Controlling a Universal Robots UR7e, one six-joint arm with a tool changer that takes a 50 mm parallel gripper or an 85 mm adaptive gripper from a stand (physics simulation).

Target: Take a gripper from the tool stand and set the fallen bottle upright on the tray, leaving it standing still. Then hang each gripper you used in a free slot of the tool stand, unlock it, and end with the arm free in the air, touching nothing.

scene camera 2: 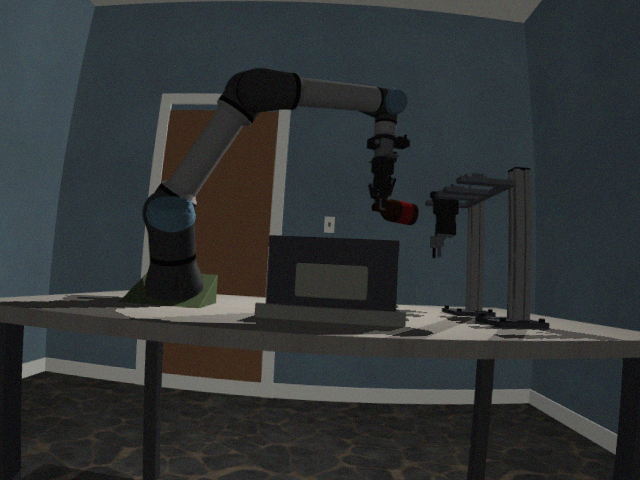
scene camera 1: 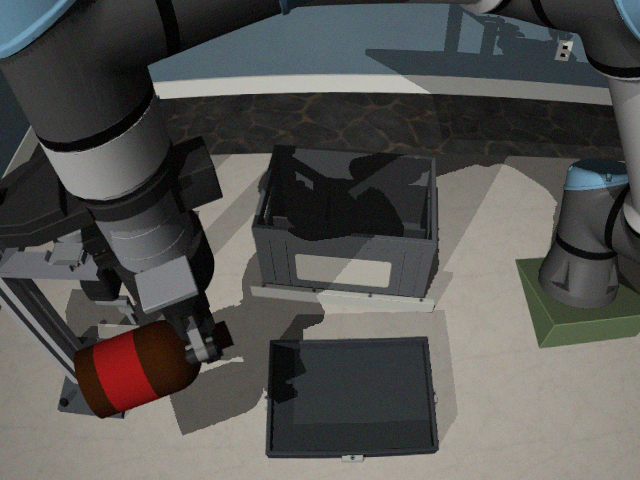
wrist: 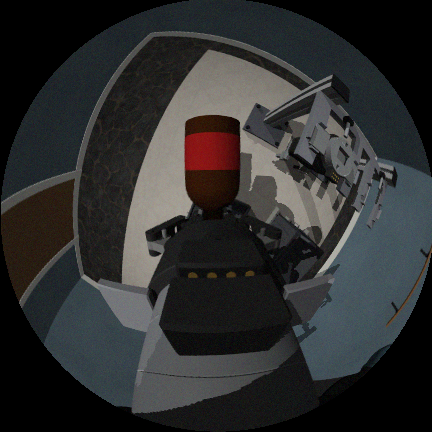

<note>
In view: a glass bottle [scene camera 1: 144,364], a gripper [scene camera 2: 445,210] and a tool stand [scene camera 2: 518,184].
The glass bottle also shows in scene camera 2 [scene camera 2: 396,211] and in the wrist view [wrist: 211,142]. The tool stand shows as well in the wrist view [wrist: 319,99].
</note>
